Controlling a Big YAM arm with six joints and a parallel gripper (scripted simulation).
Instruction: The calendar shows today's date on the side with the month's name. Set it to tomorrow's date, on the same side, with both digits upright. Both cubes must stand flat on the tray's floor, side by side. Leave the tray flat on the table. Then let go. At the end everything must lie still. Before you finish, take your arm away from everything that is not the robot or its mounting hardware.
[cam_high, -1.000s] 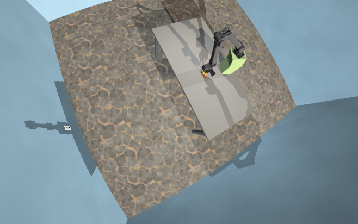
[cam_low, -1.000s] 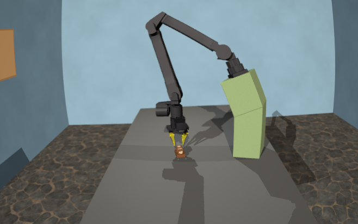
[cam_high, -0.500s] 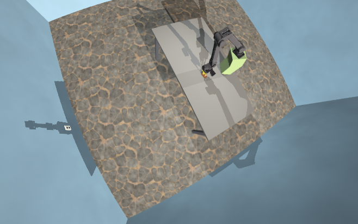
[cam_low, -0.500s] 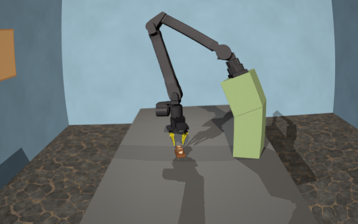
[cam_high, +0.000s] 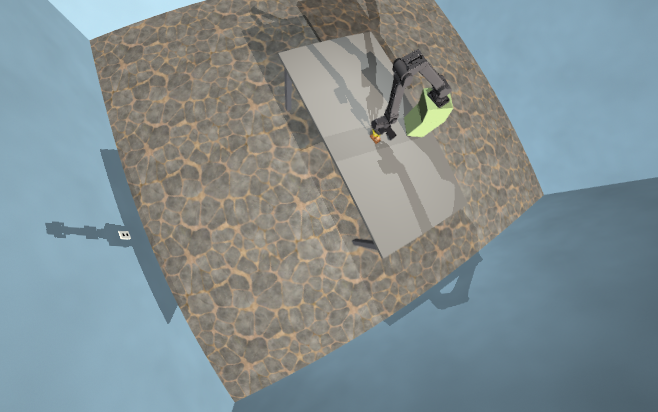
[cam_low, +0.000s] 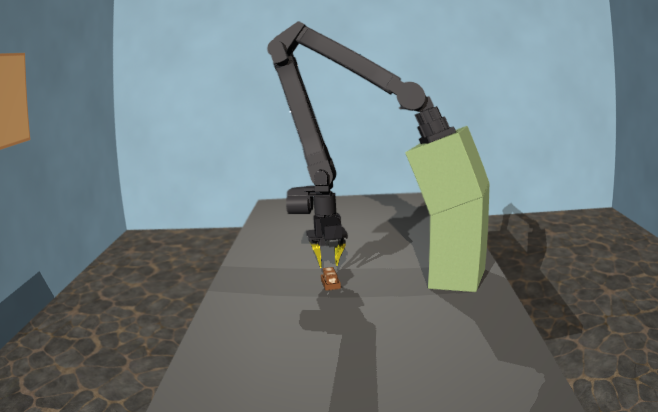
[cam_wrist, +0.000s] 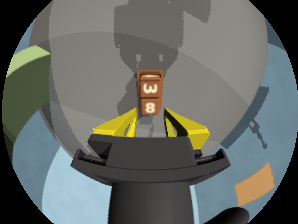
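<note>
The brown number cube lies 3 cm below my hand. Round my hand: calendar tray 2 cm to the left, 5 cm below.
</note>
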